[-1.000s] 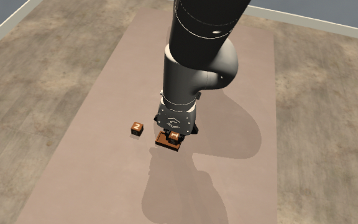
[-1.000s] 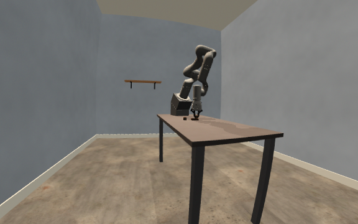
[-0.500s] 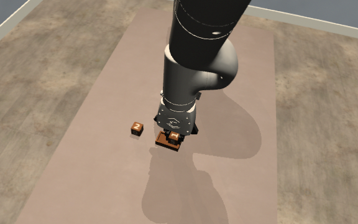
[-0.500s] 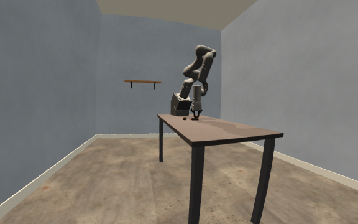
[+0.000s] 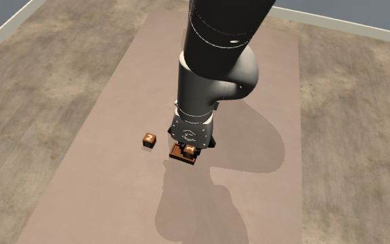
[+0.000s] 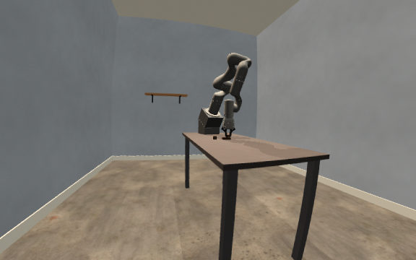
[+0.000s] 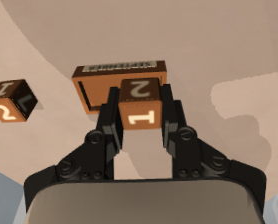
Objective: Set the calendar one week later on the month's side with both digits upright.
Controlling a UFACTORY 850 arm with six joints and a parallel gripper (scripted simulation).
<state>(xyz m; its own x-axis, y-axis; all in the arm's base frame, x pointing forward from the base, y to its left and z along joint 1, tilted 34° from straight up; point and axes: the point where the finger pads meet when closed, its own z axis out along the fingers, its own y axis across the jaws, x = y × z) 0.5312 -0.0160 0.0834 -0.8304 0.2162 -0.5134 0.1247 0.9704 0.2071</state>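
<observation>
The wooden tray lies 20 mm to the right of my hand and 30 mm below it. Round my hand: wooden cube (20 mm behind, 120 mm to the right, 30 mm below).
</observation>
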